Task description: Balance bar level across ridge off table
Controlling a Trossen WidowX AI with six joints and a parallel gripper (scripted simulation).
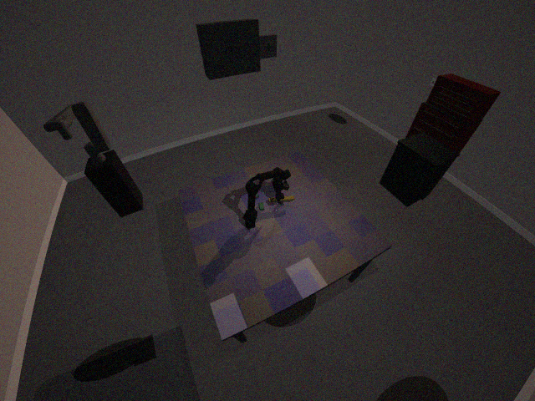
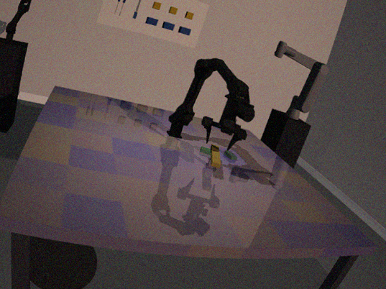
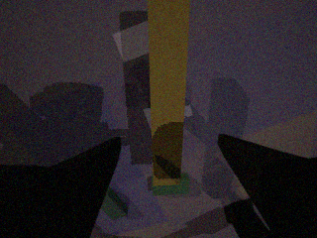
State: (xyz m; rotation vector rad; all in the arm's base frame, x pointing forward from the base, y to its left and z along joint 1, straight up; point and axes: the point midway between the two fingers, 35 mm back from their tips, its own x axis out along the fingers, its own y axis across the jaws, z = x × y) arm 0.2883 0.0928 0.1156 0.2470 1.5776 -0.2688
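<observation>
The bar is 30 mm ahead of my gripper tip, 10 mm to the right of it and 30 mm below it.
</observation>
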